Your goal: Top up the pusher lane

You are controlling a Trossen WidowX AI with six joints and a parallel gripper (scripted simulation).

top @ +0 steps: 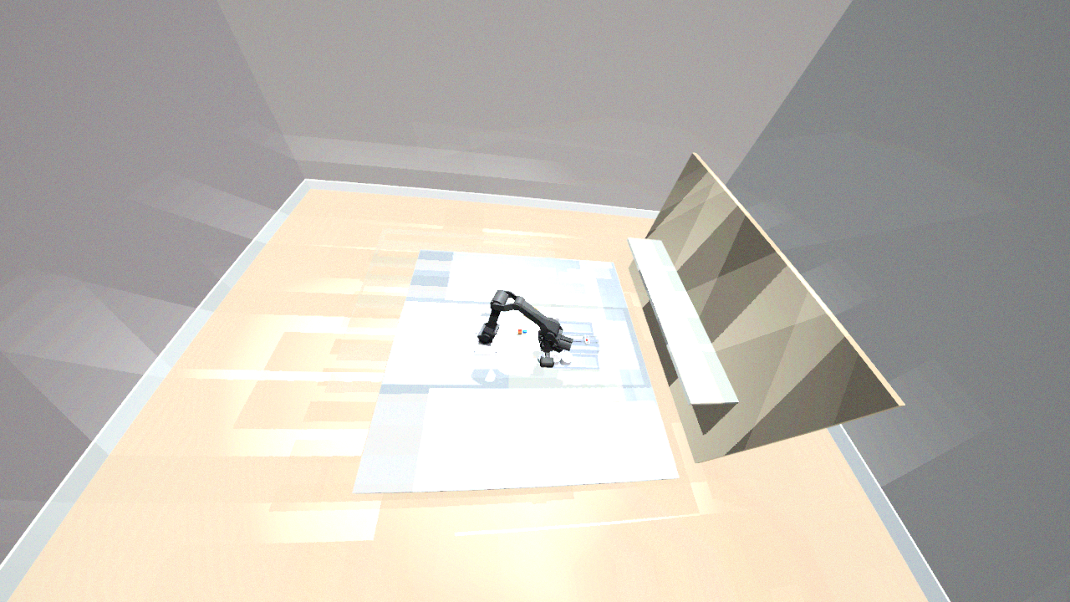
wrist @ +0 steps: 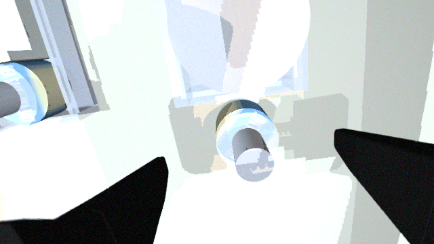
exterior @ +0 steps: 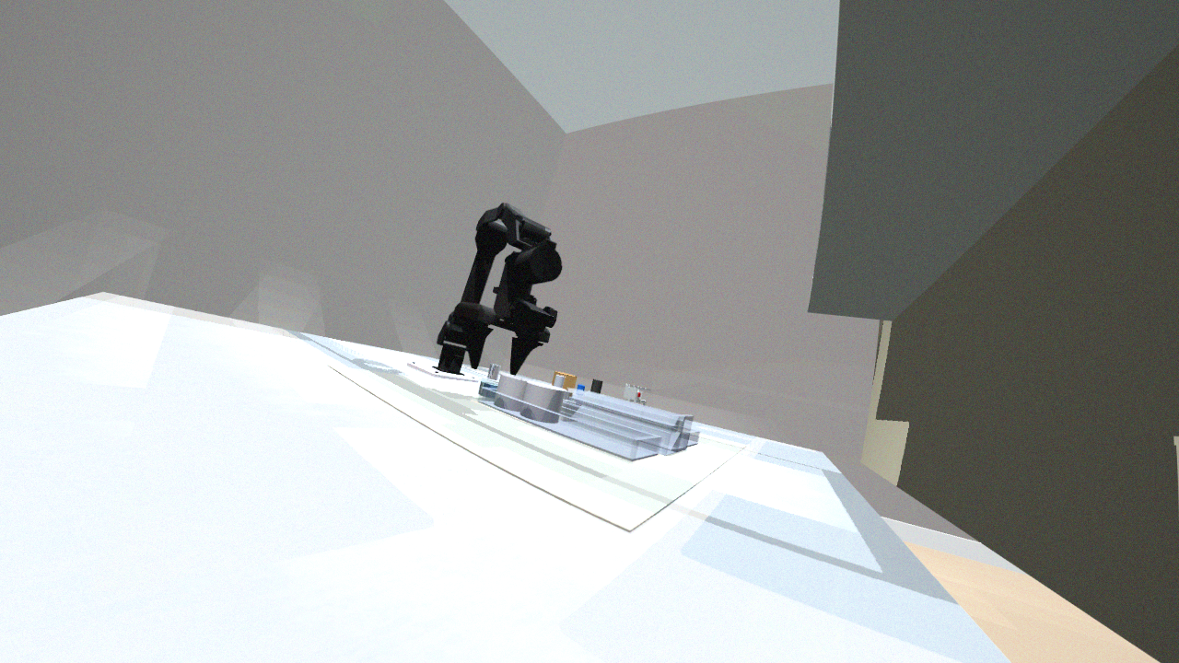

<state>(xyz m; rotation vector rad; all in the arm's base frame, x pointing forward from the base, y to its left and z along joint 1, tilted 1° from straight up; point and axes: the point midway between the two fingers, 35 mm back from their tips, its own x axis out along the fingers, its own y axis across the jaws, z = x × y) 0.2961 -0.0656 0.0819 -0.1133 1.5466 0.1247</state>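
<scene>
My gripper tip is now 180 mm short of the clear rack, 120 mm to the right of it and 30 mm above it. The rest, counted from my gripper tip: brown box (90 mm behind, 260 mm to the left, 20 mm below); white shelf (540 mm ahead, 190 mm to the left, 320 mm above).
</scene>
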